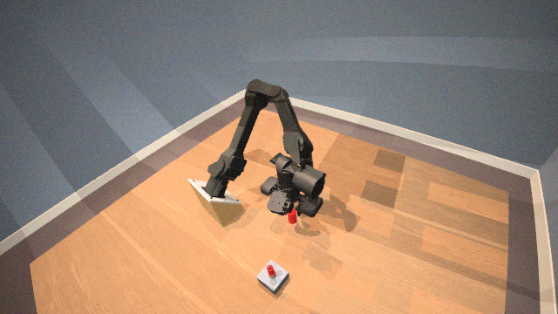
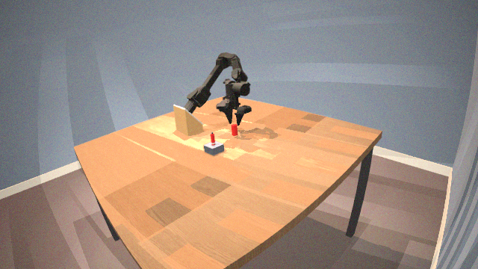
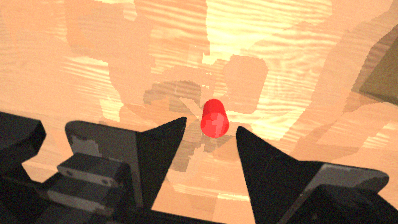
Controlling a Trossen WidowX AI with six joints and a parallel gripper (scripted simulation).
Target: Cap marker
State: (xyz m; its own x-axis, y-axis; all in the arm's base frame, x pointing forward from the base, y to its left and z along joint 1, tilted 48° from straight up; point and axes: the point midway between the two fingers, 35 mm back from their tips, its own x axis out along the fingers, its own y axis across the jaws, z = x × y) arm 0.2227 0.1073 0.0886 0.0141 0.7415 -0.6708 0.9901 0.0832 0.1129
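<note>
Now: the red cap 3 cm below my gripper tip. The rest, counted from my gripper tip: red marker (8 cm ahead, 18 cm to the right, 1 cm above); then block (8 cm ahead, 18 cm to the right, 4 cm below).
</note>
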